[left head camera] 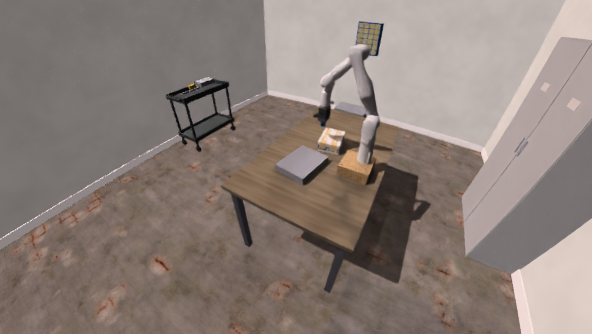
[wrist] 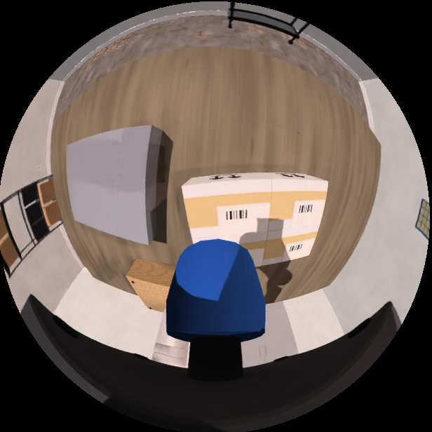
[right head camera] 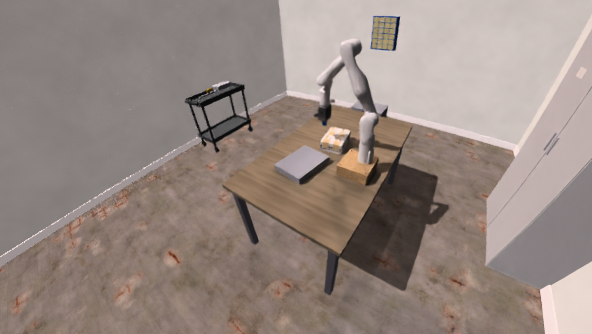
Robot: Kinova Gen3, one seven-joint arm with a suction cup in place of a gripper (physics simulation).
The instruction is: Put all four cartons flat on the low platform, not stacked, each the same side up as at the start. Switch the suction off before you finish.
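Places are measured from the arm's base along level axes (x right, y back, z down), in centimetres.
Where they show: hand, tool point: [left head camera: 322, 125] [right head camera: 324, 124]; arm's base, link origin: [left head camera: 363, 159] [right head camera: 364, 159].
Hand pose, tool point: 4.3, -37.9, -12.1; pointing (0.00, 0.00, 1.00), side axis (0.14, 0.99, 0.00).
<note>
Each offset is from my tool point to the top centre of the thing, as dx, dy, dz. Level surfaces: height alone.
Several white cartons with tan tape bands @(+5.0, +10.0, +12.6) [left head camera: 331, 140] [right head camera: 335, 139] [wrist: 245, 214] stand side by side in a tight block on the table, barcodes facing up; in the wrist view the cup hides part of the block. The low grey platform @(-28.2, +2.5, +15.7) [left head camera: 302, 163] [right head camera: 302, 163] [wrist: 110, 185] lies nearer the head cameras, a gap away from the block, and no carton shows on it. My gripper, a blue suction cup [left head camera: 323, 123] [right head camera: 324, 123] [wrist: 216, 290], points down above the table near the cartons' far side. It carries nothing and is open.
The arm stands on a wooden block [left head camera: 356, 167] [right head camera: 356, 167] [wrist: 152, 285] beside the platform and cartons. The wooden table @(dz +20.5) [left head camera: 300, 210] [right head camera: 300, 210] [wrist: 225, 100] holds them all. A grey surface @(dz +19.7) [left head camera: 350, 108] shows behind its far end. A black trolley [left head camera: 207, 126] [right head camera: 225, 128] stands left; a tall cabinet [left head camera: 530, 150] stands right.
</note>
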